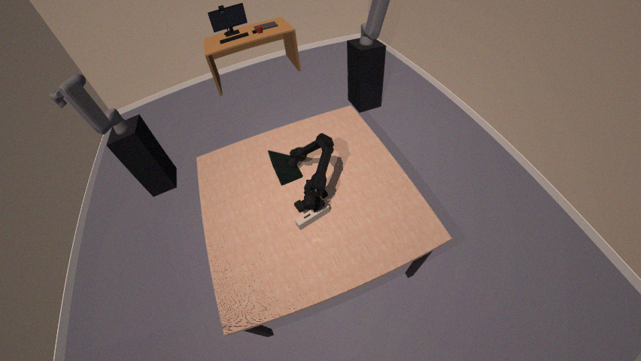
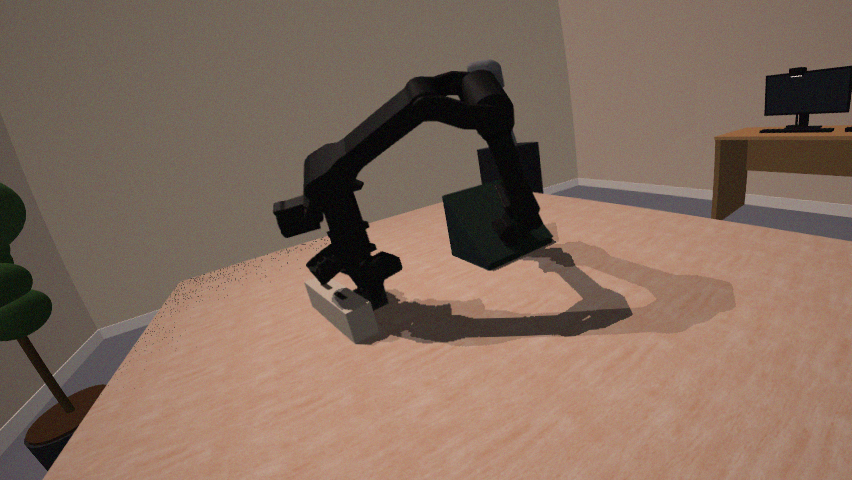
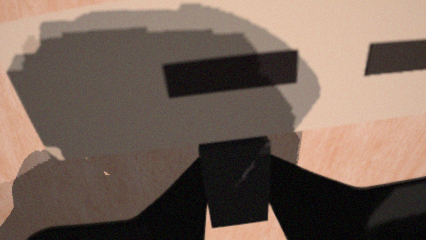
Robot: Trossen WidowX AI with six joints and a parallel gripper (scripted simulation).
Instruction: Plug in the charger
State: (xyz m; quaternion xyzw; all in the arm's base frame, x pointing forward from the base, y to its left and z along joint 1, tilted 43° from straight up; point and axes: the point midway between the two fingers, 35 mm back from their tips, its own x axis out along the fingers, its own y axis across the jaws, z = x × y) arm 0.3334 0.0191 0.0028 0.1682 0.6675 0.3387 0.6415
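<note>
Right now my gripper tip is 20 mm short of the black two-prong charger and 10 mm below it.
</note>
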